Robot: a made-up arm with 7 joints.
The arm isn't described. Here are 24 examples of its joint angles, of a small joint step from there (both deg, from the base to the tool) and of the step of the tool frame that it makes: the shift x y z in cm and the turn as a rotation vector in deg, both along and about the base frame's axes.
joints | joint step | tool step
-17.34 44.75 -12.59 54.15 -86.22 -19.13 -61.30 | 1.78 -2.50 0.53 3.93 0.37 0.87 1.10 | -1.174 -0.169 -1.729 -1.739 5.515 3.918
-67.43 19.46 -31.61 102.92 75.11 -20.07 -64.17 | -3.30 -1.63 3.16 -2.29 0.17 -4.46 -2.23 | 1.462 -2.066 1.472 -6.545 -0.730 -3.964
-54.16 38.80 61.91 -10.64 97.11 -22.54 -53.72 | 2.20 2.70 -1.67 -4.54 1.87 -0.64 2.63 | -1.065 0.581 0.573 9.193 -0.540 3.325
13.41 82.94 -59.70 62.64 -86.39 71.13 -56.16 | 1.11 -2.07 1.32 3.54 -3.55 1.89 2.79 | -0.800 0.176 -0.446 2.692 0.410 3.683
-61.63 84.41 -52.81 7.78 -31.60 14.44 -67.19 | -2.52 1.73 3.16 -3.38 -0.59 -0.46 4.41 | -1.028 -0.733 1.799 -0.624 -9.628 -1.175
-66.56 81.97 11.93 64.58 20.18 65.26 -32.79 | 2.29 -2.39 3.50 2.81 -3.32 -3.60 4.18 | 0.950 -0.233 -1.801 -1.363 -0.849 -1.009
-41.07 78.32 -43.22 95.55 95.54 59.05 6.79 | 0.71 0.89 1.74 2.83 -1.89 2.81 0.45 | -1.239 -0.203 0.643 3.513 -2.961 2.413
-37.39 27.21 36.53 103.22 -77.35 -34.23 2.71 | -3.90 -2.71 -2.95 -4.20 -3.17 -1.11 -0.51 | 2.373 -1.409 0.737 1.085 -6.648 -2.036
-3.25 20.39 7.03 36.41 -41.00 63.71 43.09 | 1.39 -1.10 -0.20 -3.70 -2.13 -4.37 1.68 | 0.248 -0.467 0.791 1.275 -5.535 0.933
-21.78 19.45 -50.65 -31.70 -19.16 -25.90 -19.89 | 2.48 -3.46 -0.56 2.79 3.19 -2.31 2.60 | -0.901 -1.203 -0.972 -2.416 2.331 3.437
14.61 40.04 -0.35 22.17 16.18 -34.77 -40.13 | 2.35 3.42 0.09 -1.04 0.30 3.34 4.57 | -0.477 0.863 0.660 5.284 -0.101 3.037
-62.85 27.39 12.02 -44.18 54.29 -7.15 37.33 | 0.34 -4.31 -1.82 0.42 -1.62 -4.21 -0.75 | -0.343 -1.726 -1.358 2.689 1.422 -5.445
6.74 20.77 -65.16 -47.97 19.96 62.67 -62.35 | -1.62 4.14 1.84 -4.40 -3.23 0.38 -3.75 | 0.934 1.532 0.989 -1.652 1.178 -3.455
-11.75 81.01 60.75 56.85 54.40 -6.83 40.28 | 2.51 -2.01 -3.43 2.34 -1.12 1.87 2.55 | -0.994 0.279 -2.468 -1.880 3.585 2.950
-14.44 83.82 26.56 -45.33 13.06 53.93 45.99 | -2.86 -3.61 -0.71 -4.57 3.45 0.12 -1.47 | -0.484 -0.876 -0.266 -0.052 -3.598 -3.529
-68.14 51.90 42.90 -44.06 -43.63 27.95 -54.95 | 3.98 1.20 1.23 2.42 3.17 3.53 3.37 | 0.390 0.205 0.243 -6.432 6.540 6.135
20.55 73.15 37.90 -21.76 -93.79 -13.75 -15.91 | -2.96 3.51 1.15 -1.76 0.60 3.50 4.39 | 0.635 -1.324 1.398 3.014 0.446 -0.757
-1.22 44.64 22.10 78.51 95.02 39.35 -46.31 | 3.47 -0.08 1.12 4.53 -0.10 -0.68 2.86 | -3.156 -0.616 0.509 -1.026 5.221 2.175
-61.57 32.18 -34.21 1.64 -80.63 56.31 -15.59 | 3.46 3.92 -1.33 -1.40 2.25 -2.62 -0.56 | -0.705 1.388 -0.984 2.758 -0.646 3.089
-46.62 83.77 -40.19 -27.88 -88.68 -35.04 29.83 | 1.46 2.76 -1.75 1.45 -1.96 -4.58 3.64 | 0.154 0.184 0.485 -2.315 1.887 7.140
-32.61 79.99 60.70 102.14 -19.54 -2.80 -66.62 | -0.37 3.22 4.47 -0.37 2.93 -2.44 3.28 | -0.304 -0.319 2.118 5.035 -1.883 3.867
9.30 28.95 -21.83 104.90 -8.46 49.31 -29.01 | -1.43 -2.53 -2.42 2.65 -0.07 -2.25 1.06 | 0.186 -1.223 -0.792 -2.762 0.288 -2.450
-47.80 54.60 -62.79 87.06 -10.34 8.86 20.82 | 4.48 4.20 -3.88 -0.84 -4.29 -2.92 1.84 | -2.508 1.775 0.617 2.969 1.612 -0.113
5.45 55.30 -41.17 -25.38 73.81 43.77 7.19 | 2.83 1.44 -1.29 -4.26 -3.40 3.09 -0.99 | -1.321 -0.687 0.922 -3.330 3.948 2.792
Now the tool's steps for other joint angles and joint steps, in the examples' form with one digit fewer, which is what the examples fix.
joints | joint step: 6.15 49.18 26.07 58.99 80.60 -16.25 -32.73 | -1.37 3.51 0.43 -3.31 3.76 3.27 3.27
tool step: 1.33 1.84 1.33 8.83 -3.09 -6.33
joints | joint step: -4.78 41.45 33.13 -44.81 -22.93 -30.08 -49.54 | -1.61 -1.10 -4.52 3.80 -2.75 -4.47 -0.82
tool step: 0.62 0.37 -0.49 -3.78 0.60 -5.01
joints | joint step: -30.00 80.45 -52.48 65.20 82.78 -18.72 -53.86 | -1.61 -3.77 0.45 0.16 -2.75 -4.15 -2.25
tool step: 1.00 -1.10 -2.07 -6.47 -0.02 2.75
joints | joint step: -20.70 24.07 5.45 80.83 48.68 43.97 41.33 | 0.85 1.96 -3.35 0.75 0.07 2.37 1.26
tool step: -1.22 1.79 0.59 4.92 3.65 -2.20
